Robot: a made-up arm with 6 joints. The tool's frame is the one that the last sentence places. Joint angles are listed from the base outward.
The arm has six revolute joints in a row. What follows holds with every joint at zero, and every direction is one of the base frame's. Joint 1 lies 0.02 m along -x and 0.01 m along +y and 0.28 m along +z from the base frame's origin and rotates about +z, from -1.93 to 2.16 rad. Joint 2 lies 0.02 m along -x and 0.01 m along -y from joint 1 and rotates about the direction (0.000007, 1, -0.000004), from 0.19 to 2.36 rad. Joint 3 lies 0.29 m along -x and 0.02 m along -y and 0.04 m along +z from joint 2 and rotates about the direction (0.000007, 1, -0.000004), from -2.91 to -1.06 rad. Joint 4 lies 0.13 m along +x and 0.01 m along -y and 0.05 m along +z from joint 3 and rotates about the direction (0.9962, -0.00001, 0.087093), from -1.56 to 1.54 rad. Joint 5 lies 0.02 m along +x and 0.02 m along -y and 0.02 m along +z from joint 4 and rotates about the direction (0.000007, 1, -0.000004), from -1.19 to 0.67 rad. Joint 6 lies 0.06 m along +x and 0.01 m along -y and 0.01 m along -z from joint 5 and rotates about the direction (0.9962, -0.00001, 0.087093), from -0.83 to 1.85 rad. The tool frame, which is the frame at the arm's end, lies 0.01 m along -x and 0.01 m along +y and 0.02 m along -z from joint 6; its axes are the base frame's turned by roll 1.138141, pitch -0.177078 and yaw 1.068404 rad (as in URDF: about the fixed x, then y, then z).
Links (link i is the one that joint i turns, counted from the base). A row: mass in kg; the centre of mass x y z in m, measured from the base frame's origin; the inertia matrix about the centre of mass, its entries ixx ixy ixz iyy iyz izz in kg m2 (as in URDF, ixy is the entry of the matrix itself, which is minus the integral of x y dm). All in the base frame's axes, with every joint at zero. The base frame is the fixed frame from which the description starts. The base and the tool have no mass.
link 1: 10.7; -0.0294 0.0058 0.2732; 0.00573 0 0 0.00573 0 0.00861
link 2: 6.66; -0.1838 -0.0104 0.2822; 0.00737 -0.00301 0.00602 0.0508 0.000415 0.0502
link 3: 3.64; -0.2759 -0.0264 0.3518; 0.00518 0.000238 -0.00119 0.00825 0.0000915 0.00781
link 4: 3.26; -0.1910 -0.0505 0.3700; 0.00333 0 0.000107 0.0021 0 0.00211
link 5: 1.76; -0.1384 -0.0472 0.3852; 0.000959 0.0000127 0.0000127 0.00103 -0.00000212 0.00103
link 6: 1.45; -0.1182 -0.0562 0.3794; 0.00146 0 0.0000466 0.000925 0 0.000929
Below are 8 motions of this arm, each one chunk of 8 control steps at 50 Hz.
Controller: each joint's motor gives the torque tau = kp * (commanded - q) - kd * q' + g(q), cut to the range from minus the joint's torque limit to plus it. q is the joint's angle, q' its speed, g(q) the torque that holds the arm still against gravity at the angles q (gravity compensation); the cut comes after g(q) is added. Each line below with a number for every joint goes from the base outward.
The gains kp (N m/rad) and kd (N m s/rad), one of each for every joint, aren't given. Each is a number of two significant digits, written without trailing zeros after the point. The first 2 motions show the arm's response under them.
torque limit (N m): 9.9 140 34 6.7 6.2 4.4
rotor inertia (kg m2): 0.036 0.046 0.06 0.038 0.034 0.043
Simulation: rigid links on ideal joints. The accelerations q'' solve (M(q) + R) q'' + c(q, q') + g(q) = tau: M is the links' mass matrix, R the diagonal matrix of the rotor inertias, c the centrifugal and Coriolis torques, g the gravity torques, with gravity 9.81 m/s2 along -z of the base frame. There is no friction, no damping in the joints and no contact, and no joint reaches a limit. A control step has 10 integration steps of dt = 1/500 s. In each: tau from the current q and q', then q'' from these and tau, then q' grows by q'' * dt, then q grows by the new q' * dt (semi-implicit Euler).
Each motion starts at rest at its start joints. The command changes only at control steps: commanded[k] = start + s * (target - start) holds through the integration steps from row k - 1 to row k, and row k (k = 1, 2, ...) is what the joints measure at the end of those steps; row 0 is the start. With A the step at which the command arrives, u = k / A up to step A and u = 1 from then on. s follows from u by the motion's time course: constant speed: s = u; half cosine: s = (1 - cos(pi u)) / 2; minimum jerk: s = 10 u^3 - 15 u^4 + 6 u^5; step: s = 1 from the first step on.
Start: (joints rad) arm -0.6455 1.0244 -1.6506 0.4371 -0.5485 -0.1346
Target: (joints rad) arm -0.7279 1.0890 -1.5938 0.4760 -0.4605 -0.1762
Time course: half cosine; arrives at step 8
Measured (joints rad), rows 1 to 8:
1: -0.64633 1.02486 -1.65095 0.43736 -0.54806 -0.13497
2: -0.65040 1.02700 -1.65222 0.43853 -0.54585 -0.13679
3: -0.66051 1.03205 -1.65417 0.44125 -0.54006 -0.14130
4: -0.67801 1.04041 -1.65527 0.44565 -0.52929 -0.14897
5: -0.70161 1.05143 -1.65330 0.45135 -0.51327 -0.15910
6: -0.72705 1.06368 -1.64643 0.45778 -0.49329 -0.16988
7: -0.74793 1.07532 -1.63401 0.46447 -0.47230 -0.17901
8: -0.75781 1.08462 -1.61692 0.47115 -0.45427 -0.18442
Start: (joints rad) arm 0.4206 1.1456 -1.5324 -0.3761 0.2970 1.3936
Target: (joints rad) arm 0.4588 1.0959 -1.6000 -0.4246 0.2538 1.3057
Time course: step
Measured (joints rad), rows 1 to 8:
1: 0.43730 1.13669 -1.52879 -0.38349 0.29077 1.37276
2: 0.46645 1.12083 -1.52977 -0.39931 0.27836 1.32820
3: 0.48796 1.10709 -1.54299 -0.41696 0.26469 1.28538
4: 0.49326 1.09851 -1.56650 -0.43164 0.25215 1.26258
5: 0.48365 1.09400 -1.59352 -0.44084 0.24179 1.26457
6: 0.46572 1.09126 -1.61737 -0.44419 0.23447 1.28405
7: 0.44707 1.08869 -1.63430 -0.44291 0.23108 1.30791
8: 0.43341 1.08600 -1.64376 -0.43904 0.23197 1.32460
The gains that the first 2 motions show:
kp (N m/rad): 150 1100 130 49 42 58
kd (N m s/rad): 1.9 25 3.4 0.46 0.47 0.67
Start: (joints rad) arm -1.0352 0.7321 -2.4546 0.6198 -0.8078 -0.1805
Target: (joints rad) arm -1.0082 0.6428 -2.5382 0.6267 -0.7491 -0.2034
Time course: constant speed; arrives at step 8
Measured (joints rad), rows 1 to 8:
1: -1.03484 0.73014 -2.45222 0.62108 -0.80498 -0.18127
2: -1.03361 0.72500 -2.44835 0.62512 -0.79611 -0.18364
3: -1.03129 0.71717 -2.44647 0.63170 -0.78135 -0.18748
4: -1.02786 0.70740 -2.44905 0.63901 -0.76379 -0.19201
5: -1.02352 0.69625 -2.45675 0.64465 -0.74758 -0.19628
6: -1.01856 0.68405 -2.46900 0.64671 -0.73614 -0.19970
7: -1.01331 0.67104 -2.48478 0.64456 -0.73083 -0.20218
8: -1.00805 0.65742 -2.50301 0.63897 -0.73082 -0.20411

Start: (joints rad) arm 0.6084 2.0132 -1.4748 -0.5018 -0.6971 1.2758
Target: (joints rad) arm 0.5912 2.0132 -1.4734 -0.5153 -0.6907 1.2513
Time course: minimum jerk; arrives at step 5
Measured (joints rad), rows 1 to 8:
1: 0.60835 2.01320 -1.47480 -0.50200 -0.69705 1.27545
2: 0.60802 2.01321 -1.47477 -0.50333 -0.69668 1.27316
3: 0.60702 2.01323 -1.47469 -0.50704 -0.69566 1.26704
4: 0.60512 2.01327 -1.47452 -0.51317 -0.69393 1.25751
5: 0.60243 2.01330 -1.47425 -0.51984 -0.69195 1.24804
6: 0.59929 2.01331 -1.47389 -0.52450 -0.69032 1.24243
7: 0.59601 2.01332 -1.47352 -0.52555 -0.68942 1.24208
8: 0.59280 2.01331 -1.47319 -0.52294 -0.68926 1.24576

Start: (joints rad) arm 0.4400 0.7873 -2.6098 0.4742 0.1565 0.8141
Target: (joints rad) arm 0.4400 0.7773 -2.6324 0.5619 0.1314 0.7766
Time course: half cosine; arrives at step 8
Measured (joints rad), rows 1 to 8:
1: 0.44002 0.78725 -2.60982 0.47498 0.15634 0.81372
2: 0.44010 0.78702 -2.61000 0.47890 0.15554 0.81187
3: 0.44030 0.78645 -2.61063 0.48880 0.15348 0.80739
4: 0.44065 0.78547 -2.61204 0.50599 0.14981 0.79996
5: 0.44114 0.78407 -2.61447 0.52904 0.14466 0.79050
6: 0.44168 0.78238 -2.61793 0.55382 0.13870 0.78094
7: 0.44213 0.78057 -2.62217 0.57469 0.13298 0.77348
8: 0.44237 0.77885 -2.62676 0.58632 0.12862 0.76986

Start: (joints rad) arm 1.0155 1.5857 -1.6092 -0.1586 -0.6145 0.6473
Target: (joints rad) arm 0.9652 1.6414 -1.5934 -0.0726 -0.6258 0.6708
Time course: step
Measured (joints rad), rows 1 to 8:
1: 1.00740 1.59636 -1.62229 -0.14669 -0.62216 0.65311
2: 0.99117 1.61548 -1.63940 -0.11838 -0.63917 0.66503
3: 0.97400 1.63225 -1.64323 -0.08381 -0.65566 0.67638
4: 0.95931 1.64274 -1.63098 -0.05334 -0.66223 0.68250
5: 0.94821 1.64770 -1.60885 -0.03422 -0.65453 0.68217
6: 0.94097 1.64939 -1.58502 -0.02887 -0.63487 0.67721
7: 0.93777 1.64974 -1.56546 -0.03513 -0.61044 0.67088
8: 0.93866 1.64974 -1.55302 -0.04791 -0.58981 0.66614

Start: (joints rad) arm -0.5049 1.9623 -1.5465 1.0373 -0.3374 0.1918
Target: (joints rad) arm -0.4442 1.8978 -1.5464 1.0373 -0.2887 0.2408
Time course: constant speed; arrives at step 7
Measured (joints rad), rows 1 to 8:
1: -0.50431 1.96062 -1.54448 1.03708 -0.33642 0.19357
2: -0.50241 1.95573 -1.53955 1.03688 -0.33281 0.19892
3: -0.49886 1.94780 -1.53342 1.03727 -0.32580 0.20761
4: -0.49348 1.93781 -1.52850 1.03850 -0.31590 0.21800
5: -0.48615 1.92686 -1.52649 1.04018 -0.30472 0.22817
6: -0.47680 1.91573 -1.52786 1.04147 -0.29415 0.23682
7: -0.46546 1.90487 -1.53207 1.04156 -0.28559 0.24367
8: -0.45305 1.89609 -1.53995 1.04037 -0.28028 0.24749

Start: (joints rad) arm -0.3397 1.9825 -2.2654 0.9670 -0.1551 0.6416
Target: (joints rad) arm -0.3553 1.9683 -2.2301 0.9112 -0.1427 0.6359
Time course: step
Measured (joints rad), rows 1 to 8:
1: -0.33957 1.97813 -2.25358 0.95447 -0.15324 0.64054
2: -0.34024 1.97200 -2.23696 0.92813 -0.14707 0.63809
3: -0.34244 1.96835 -2.22714 0.90140 -0.13851 0.63529
4: -0.34605 1.96731 -2.22480 0.88447 -0.13149 0.63318
5: -0.35052 1.96756 -2.22652 0.88155 -0.12916 0.63240
6: -0.35524 1.96798 -2.22910 0.89069 -0.13218 0.63300
7: -0.35970 1.96811 -2.23094 0.90577 -0.13886 0.63456
8: -0.36351 1.96798 -2.23176 0.91968 -0.14623 0.63634

